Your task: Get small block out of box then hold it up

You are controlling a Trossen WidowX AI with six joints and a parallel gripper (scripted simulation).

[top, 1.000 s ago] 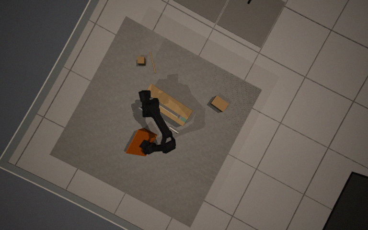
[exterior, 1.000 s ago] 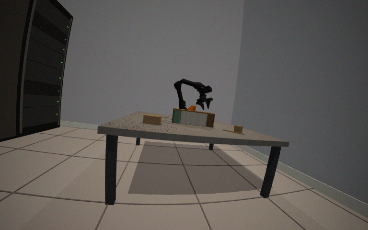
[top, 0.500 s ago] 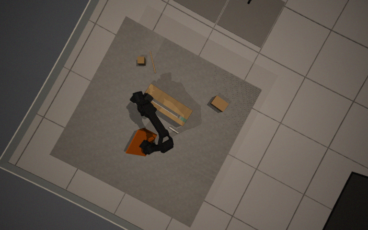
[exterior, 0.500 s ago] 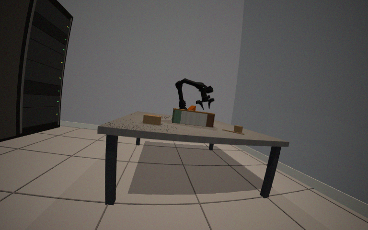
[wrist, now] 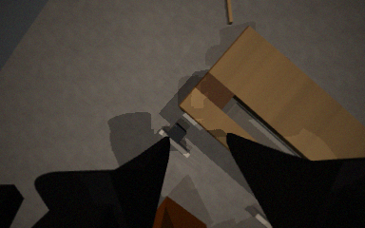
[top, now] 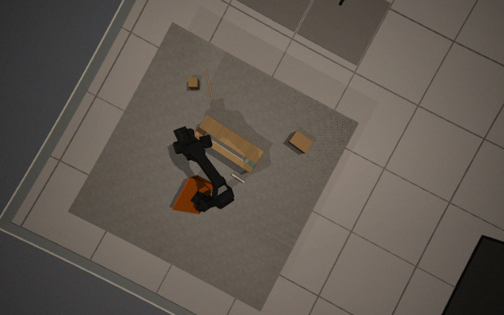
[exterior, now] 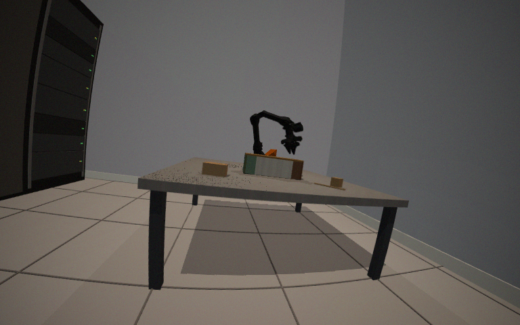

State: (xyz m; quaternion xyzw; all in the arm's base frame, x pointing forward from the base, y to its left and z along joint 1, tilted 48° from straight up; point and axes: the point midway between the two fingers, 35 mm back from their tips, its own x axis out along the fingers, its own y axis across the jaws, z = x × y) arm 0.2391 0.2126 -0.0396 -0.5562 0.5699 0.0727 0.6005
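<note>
Now: gripper tip 40 mm past the small dark block, 10 mm to the right of it and 150 mm above it. The rest, counted from my gripper tip: thin wooden stick: 320 mm ahead, 170 mm to the left, 160 mm below; then clear-fronted box: 50 mm ahead, 150 mm to the right, 100 mm below; then small tan cube: 270 mm ahead, 240 mm to the left, 140 mm below.
</note>
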